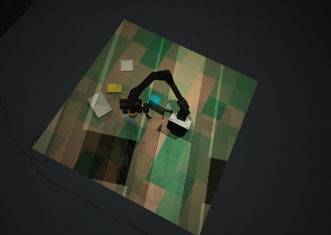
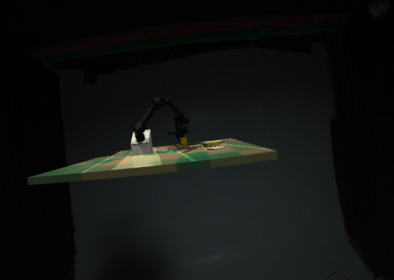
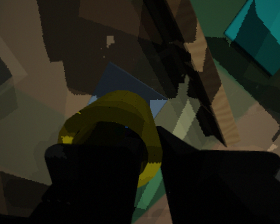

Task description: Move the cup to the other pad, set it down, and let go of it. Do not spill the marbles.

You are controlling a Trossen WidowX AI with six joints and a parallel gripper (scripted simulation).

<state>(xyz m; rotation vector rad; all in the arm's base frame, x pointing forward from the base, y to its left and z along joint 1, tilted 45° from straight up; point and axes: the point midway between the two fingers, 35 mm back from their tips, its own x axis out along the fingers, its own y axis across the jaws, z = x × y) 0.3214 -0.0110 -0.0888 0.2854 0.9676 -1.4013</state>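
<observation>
Now: gripper tip 7 cm to the left of the thin wooden stick, 5 cm above it and 3 cm past it. The rest, counted from my gripper tip: yellow cup: 2 cm ahead, 1 cm to the left; then green marble: 3 cm to the left, 3 cm ahead, 2 cm below.
</observation>
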